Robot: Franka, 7 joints.
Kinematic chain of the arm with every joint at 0, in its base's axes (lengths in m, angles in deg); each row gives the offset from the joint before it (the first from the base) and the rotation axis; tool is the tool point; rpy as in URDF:
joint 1: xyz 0 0 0.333 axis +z
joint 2: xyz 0 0 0 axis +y
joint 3: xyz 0 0 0.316 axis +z
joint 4: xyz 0.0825 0 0 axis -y
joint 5: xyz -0.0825 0 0.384 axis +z
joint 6: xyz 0 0 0 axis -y
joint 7: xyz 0.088 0 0 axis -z
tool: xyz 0 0 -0.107 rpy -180 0 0
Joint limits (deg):
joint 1: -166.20..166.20
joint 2: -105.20..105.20
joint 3: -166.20..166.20
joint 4: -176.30..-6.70
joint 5: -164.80..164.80
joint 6: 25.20..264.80
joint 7: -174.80..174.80
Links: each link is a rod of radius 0.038 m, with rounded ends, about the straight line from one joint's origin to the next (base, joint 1, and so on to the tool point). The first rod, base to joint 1, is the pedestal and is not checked.
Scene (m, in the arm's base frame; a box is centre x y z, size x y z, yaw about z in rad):
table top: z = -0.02
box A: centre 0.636 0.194 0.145 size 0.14 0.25 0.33 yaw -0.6
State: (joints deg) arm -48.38 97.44 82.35 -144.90 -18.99 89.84 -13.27
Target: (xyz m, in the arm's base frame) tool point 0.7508 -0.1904 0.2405
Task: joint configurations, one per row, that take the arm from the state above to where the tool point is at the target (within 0.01 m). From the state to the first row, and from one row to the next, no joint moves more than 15 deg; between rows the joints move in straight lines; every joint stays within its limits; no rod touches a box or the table.
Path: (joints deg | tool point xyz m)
1: -61.51 94.64 86.04 -149.86 -16.12 91.86 -12.38 | 0.2153 0.2393 0.2916
2: -74.64 91.84 89.73 -154.83 -13.25 93.87 -11.50 | 0.2292 0.1925 0.3126
3: -87.77 89.04 93.42 -159.79 -10.38 95.89 -10.61 | 0.2316 0.1505 0.3272
4: -100.90 86.25 97.12 -164.75 -7.51 97.91 -9.73 | 0.2260 0.1154 0.3354
5: -114.03 83.45 100.81 -169.71 -4.64 99.92 -8.84 | 0.2155 0.0880 0.3372
6: -106.08 84.89 98.57 -155.14 -7.02 103.74 -9.47 | 0.3151 0.0501 0.3543
7: -98.13 86.32 96.32 -140.57 -9.41 107.55 -10.11 | 0.4107 0.0092 0.3612
8: -90.19 87.76 94.08 -126.00 -11.79 111.37 -10.74 | 0.5002 -0.0332 0.3561
9: -82.24 89.20 91.84 -111.43 -14.17 115.19 -11.37 | 0.5812 -0.0753 0.3388
10: -74.30 90.63 89.60 -96.86 -16.56 119.00 -12.00 | 0.6513 -0.1161 0.3112
11: -66.35 92.07 87.35 -82.29 -18.94 122.82 -12.64 | 0.7083 -0.1545 0.2767
12: -58.40 93.51 85.11 -67.72 -21.32 126.63 -13.27 | 0.7508 -0.1903 0.2405

